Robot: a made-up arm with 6 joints.
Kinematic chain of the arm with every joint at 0, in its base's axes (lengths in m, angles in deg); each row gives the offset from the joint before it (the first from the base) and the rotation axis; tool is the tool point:
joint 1: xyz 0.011 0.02 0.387 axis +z
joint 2: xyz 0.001 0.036 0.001 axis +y
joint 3: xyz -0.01 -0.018 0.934 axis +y
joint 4: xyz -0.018 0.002 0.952 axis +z
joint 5: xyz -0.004 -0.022 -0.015 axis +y
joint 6: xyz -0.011 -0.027 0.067 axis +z
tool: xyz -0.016 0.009 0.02
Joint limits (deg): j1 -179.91..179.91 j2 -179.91..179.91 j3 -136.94..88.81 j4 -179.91..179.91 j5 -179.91..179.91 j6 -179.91..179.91
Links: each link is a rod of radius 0.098 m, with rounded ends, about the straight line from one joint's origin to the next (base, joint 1, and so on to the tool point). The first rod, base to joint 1, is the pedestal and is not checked.
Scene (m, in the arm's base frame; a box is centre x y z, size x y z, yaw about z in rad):
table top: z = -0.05
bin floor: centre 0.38 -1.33 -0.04 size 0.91 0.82 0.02 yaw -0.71
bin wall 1: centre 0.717 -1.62 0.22 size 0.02 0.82 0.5 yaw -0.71
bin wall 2: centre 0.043 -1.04 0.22 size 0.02 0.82 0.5 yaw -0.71
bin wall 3: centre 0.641 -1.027 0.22 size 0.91 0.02 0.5 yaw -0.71
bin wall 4: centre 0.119 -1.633 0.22 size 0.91 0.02 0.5 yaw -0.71
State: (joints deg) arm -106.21 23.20 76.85 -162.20 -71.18 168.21
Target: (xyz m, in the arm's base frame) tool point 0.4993 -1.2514 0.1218
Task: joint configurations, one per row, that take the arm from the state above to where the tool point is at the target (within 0.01 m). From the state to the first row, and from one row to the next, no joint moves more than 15 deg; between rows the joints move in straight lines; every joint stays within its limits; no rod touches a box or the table.
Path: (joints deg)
1: -95.27 34.53 79.17 -161.93 -70.60 168.20
2: -84.34 45.85 81.50 -161.67 -70.02 168.18
3: -73.40 57.18 83.82 -161.40 -69.44 168.17

